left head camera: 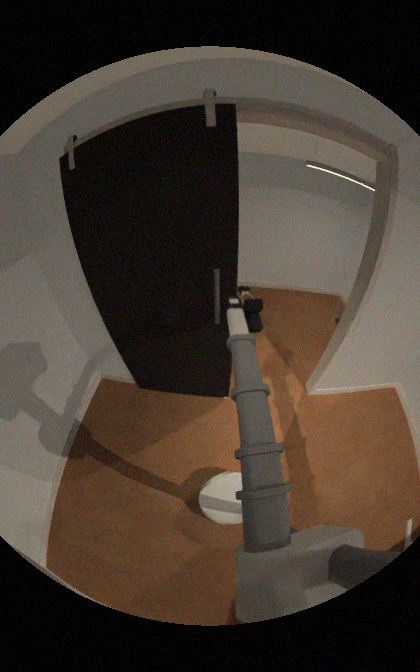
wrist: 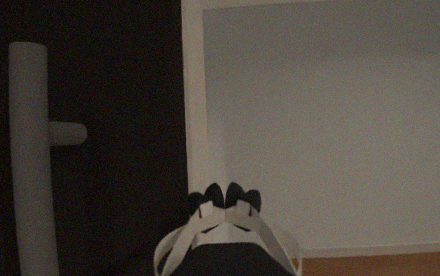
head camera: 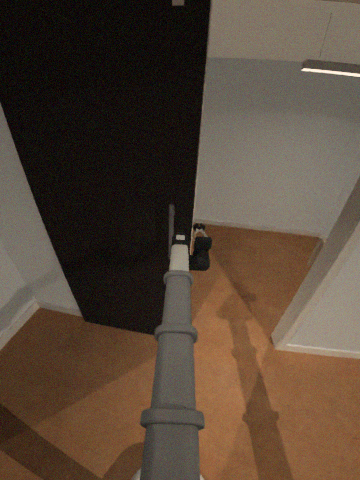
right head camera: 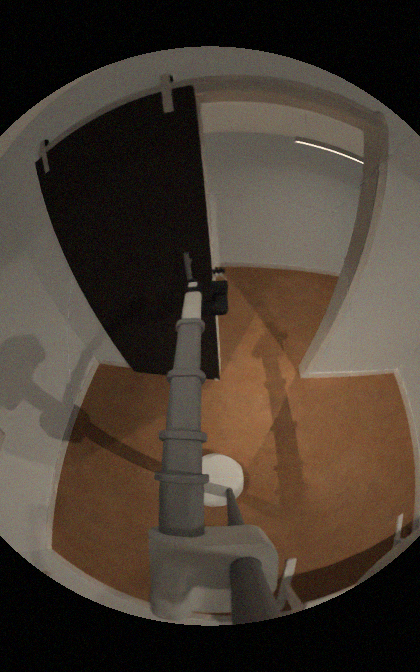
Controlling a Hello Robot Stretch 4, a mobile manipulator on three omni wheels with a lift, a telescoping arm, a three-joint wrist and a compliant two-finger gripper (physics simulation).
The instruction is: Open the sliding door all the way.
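Places are measured from the robot's base along level axes (x ahead, y down, z left), in metres.
Pixels of known places: gripper, fingertip midpoint: (left head camera: 243, 287) (wrist: 224, 198) (head camera: 198, 225) (right head camera: 218, 268); robot's base at its link origin: (left head camera: 227, 496) (right head camera: 215, 478).
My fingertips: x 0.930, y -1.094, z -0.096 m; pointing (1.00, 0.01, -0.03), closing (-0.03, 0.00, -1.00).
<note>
Ahead of a thing's pixels: the offset from my fingertips to its top centre. "spot": to the spot under its first point.
The black sliding door (head camera: 115, 150) (left head camera: 160, 230) (right head camera: 135, 215) (wrist: 120, 75) covers the left part of the doorway, and the right part stands open. Its grey vertical bar handle {spot: dx -0.079, dy -0.032, dz +0.140 m} (head camera: 171, 225) (left head camera: 217, 296) (right head camera: 187, 266) (wrist: 31, 150) is near the door's right edge. My gripper (head camera: 199, 227) (left head camera: 244, 289) (right head camera: 218, 271) (wrist: 224, 198) is shut, with its fingertips together and nothing between them. It is to the right of the handle, at the door's right edge, and apart from the handle. In the wrist view the fingertips show in front of the opening, just right of the door edge.
The door frame's right post (left head camera: 372, 240) (right head camera: 357, 240) (head camera: 320, 270) stands right of the opening. Two hangers hold the door from above, the right one {spot: dx -0.015, dy -0.895, dz +0.136 m} (left head camera: 210, 107) (right head camera: 167, 94) near its corner. A lamp (head camera: 332, 68) hangs in the room beyond. A side wall (left head camera: 30, 300) is at the left.
</note>
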